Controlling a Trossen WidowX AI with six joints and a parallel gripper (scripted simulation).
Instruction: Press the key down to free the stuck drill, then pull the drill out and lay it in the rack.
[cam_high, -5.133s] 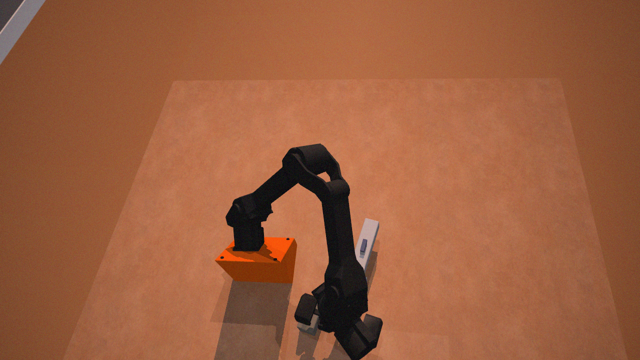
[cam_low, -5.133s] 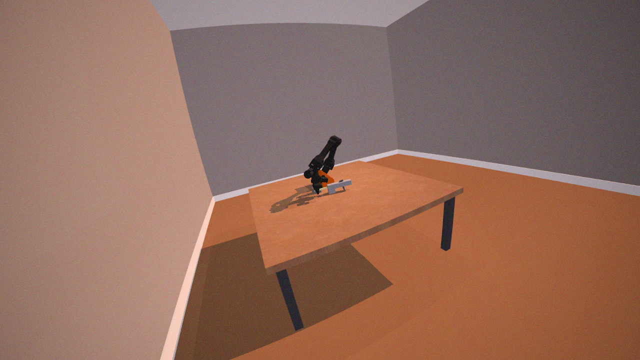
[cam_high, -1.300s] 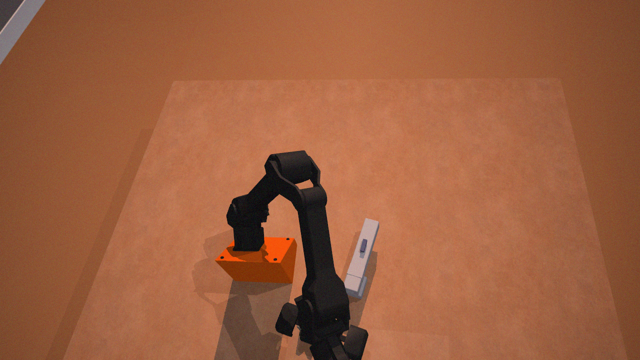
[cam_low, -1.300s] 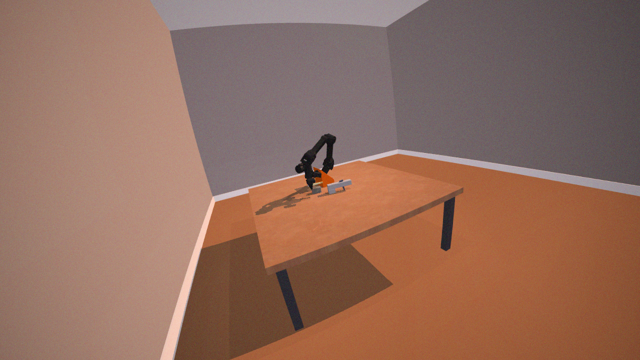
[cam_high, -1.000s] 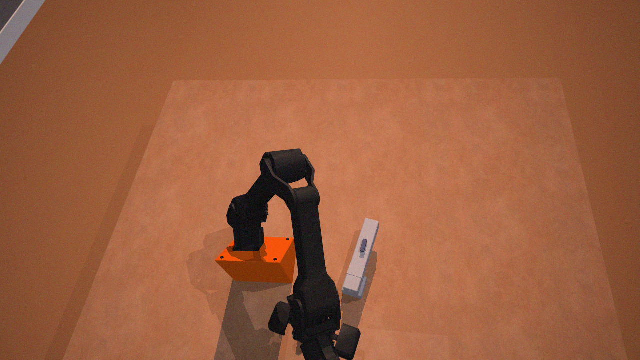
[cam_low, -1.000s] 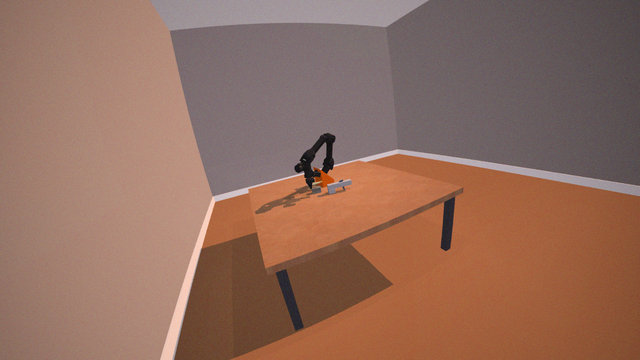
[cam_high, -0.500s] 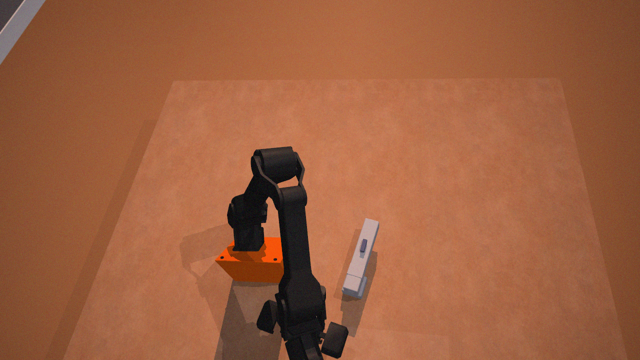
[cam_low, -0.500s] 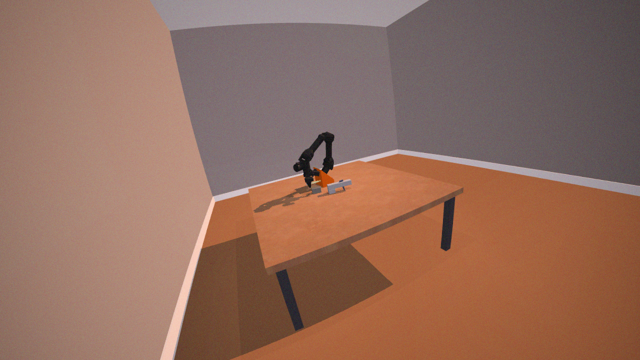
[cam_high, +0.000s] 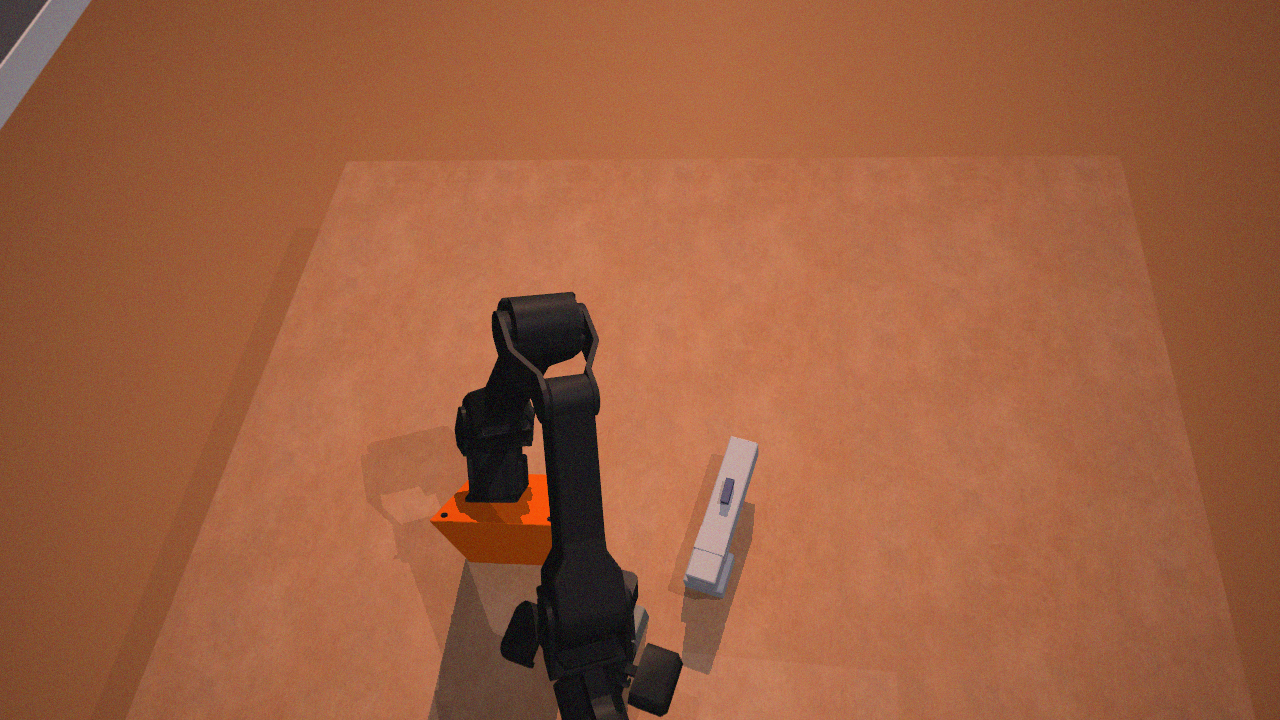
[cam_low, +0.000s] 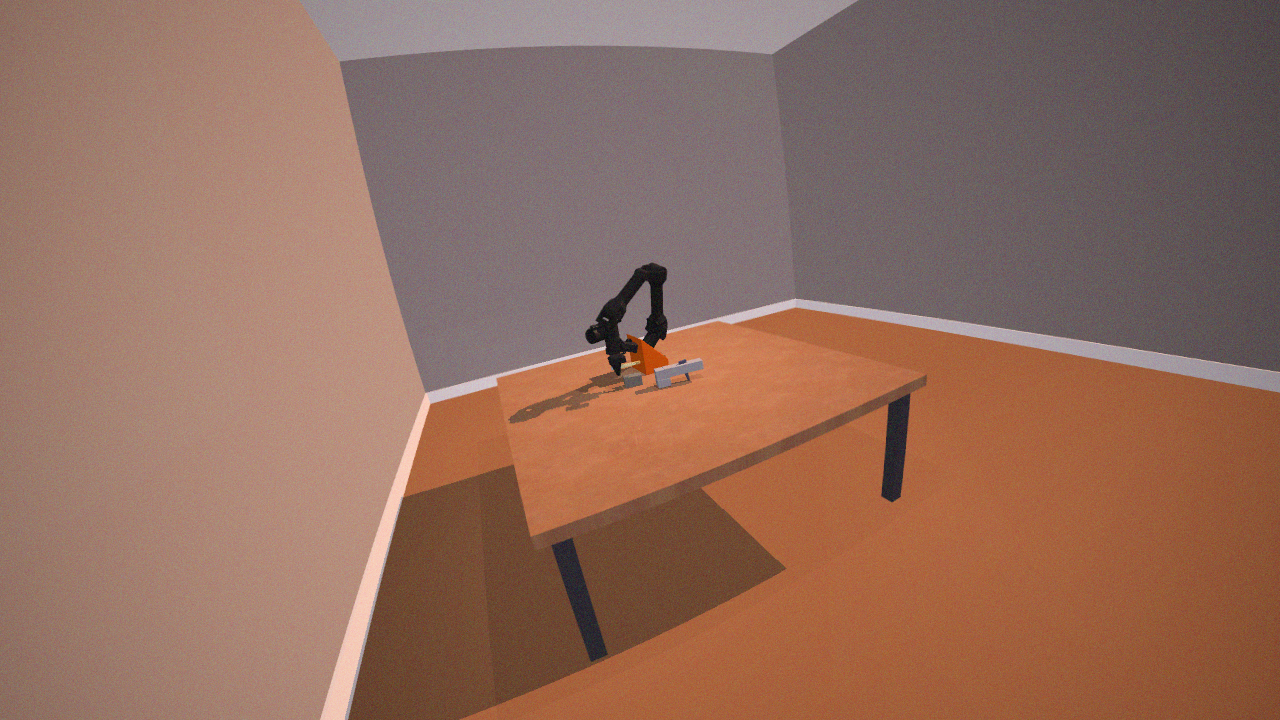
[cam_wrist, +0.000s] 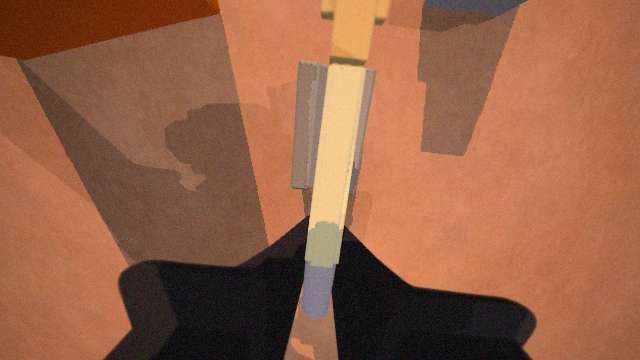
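My gripper tip is 1 cm short of the grooved block, 5 cm to the right of it and 3 cm above it. From my gripper tip the other things lie so: blue-grey key 14 cm ahead, 21 cm to the left; then pale grey fixture 14 cm ahead, 18 cm to the left, 1 cm below.
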